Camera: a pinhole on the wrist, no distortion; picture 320 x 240 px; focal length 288.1 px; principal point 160.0 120.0 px. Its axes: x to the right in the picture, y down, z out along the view. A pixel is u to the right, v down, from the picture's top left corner.
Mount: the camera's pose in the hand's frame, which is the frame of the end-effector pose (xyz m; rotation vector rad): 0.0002 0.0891 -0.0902 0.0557 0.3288 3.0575
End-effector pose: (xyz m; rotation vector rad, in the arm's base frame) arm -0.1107 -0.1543 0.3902 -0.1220 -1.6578 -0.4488
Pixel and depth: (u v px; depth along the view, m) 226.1 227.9 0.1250
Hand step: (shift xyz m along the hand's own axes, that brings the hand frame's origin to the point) -0.0259 0.0718 0.0427
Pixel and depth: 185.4 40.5 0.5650
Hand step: -0.0156 0.3639 0.4297
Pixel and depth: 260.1 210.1 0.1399
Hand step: -0.0450 0.0794 0.0572
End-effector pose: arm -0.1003 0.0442 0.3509 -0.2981 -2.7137 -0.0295
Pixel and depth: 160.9 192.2 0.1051
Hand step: 0.0028 0.0856 0.0181
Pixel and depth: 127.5 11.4 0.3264
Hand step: 0.0585 0.2754 0.2012
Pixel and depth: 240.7 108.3 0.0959
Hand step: -0.0222 0.1150 0.0034
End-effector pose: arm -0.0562 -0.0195 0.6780 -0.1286 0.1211 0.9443
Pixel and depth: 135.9 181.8 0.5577
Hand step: 0.0633 0.0870 0.4786
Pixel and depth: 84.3 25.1 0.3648
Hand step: 0.1189 0.2766 0.2376
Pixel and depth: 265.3 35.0 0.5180
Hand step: -0.1569 0.3606 0.3885
